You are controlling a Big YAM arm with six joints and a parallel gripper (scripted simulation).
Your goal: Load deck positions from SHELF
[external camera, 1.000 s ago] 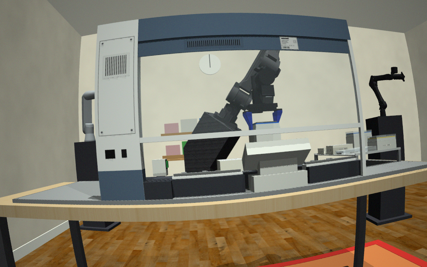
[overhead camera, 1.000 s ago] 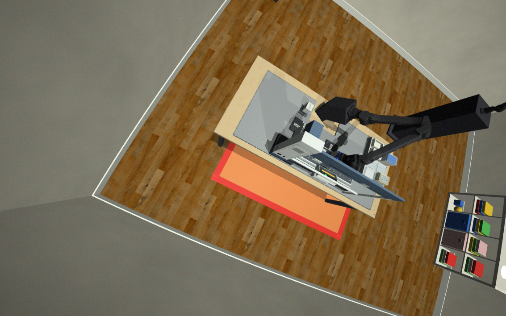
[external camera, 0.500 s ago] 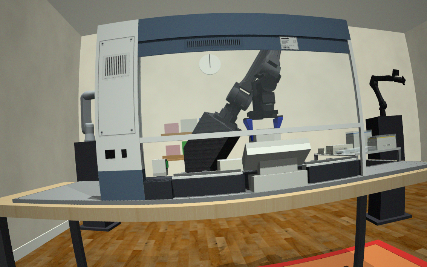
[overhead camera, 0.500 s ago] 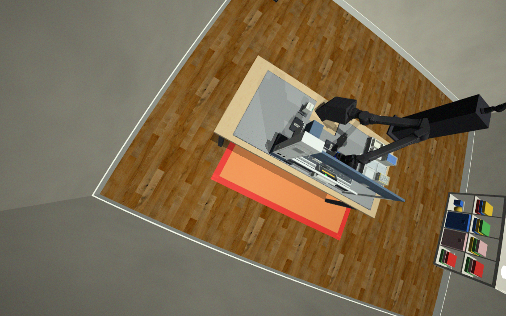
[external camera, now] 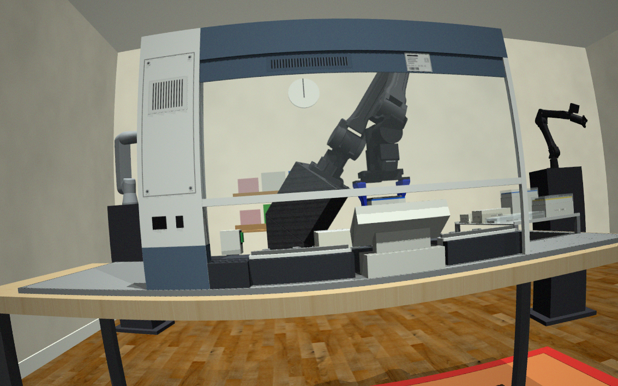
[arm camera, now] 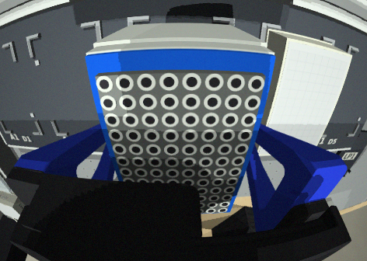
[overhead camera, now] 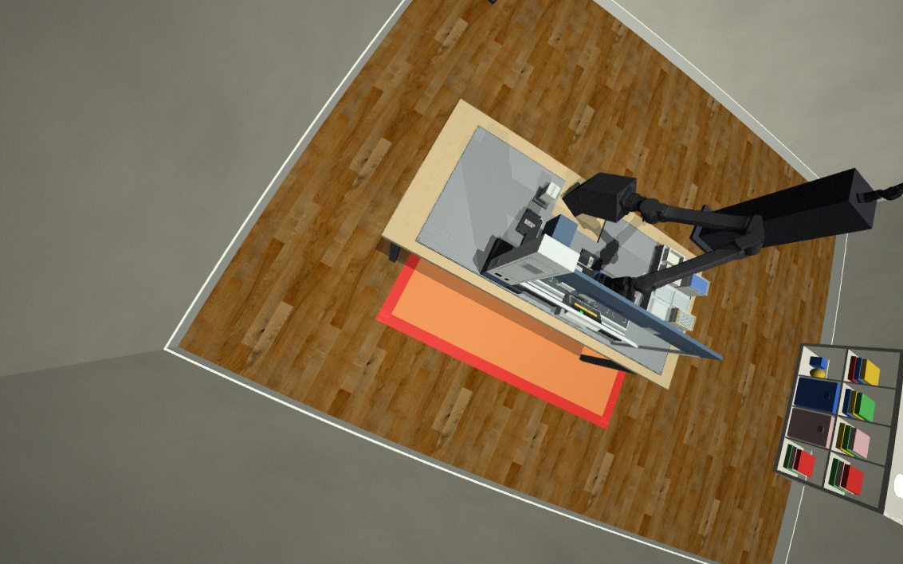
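The blue tip rack lies 1 cm behind my hand and 1 cm to the right of it. The rest, counted from my hand: curved post: 14 cm ahead, 33 cm to the left, 10 cm above; crossbar: 19 cm ahead, 2 cm to the right, 4 cm above; clear front panel: 19 cm ahead, 2 cm to the right, 19 cm above.
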